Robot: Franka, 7 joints.
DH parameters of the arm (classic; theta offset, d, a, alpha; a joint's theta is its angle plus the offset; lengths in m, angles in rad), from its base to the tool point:
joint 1: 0 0.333 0 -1.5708
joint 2: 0 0 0 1.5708
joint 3: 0 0.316 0.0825 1.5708
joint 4: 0 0 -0.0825 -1.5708
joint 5: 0 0.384 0 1.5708
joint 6: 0 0 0.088 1.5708
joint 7: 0 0.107 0 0
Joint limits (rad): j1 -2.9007..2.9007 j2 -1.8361..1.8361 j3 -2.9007..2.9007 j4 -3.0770..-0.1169 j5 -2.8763..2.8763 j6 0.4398..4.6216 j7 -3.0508..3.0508
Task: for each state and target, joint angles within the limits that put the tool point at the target. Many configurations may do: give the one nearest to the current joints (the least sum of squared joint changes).
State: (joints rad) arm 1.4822 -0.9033 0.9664 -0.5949 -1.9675 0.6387 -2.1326
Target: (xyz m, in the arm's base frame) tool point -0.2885 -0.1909 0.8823
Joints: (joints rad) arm 1.3444 -0.8797 1.0939 -1.1151 -1.6635 0.4398 -2.1326
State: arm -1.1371 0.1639 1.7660 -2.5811 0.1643 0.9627 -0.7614
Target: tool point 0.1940 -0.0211 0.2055
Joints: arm -1.4673 0.1200 1.3399 -2.7980 -0.0897 1.3888 -0.7614
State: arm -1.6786 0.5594 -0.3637 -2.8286 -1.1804 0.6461 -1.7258
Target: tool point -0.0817 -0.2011 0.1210
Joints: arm -1.4514 0.8188 0.0816 -2.6835 -1.1832 0.8106 -1.7258
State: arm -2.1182 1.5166 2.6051 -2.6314 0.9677 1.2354 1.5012
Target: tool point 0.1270 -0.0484 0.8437
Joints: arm -2.0578 1.2943 2.6712 -2.0752 1.1413 1.4749 1.5012
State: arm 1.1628 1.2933 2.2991 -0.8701 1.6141 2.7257 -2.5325
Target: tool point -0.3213 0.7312 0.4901
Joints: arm 1.4028 1.5884 2.0442 -0.9897 1.6285 2.8222 -2.5325
